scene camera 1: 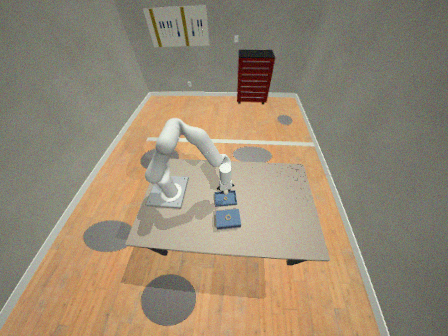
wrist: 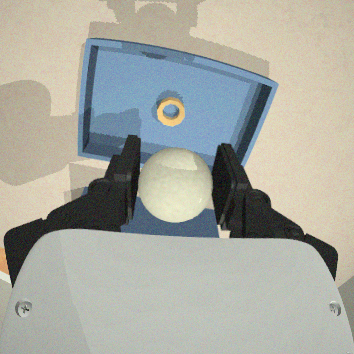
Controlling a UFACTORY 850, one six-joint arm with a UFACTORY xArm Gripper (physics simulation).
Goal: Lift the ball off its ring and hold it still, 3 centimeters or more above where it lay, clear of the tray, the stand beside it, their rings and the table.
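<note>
A cream-white ball [wrist: 175,185] is held between the two black fingers of my gripper [wrist: 176,159] [scene camera 1: 226,191], which is shut on it. The ball hangs above the blue tray and apart from its ring. The tray [wrist: 180,52] [scene camera 1: 235,199] lies on the table, and its small orange-yellow ring [wrist: 179,120] [scene camera 1: 225,199] shows uncovered on its floor. The blue stand [scene camera 1: 234,224] with its own ring [scene camera 1: 225,217] is in front of the tray in the scene view. Part of the stand [wrist: 170,228] shows below the ball in the wrist view.
The tray and stand are close together on the beige table [scene camera 1: 280,220]. The arm's grey base plate [scene camera 1: 155,201] is at the table's left side. A red tool cabinet [scene camera 1: 255,79] stands far back by the wall.
</note>
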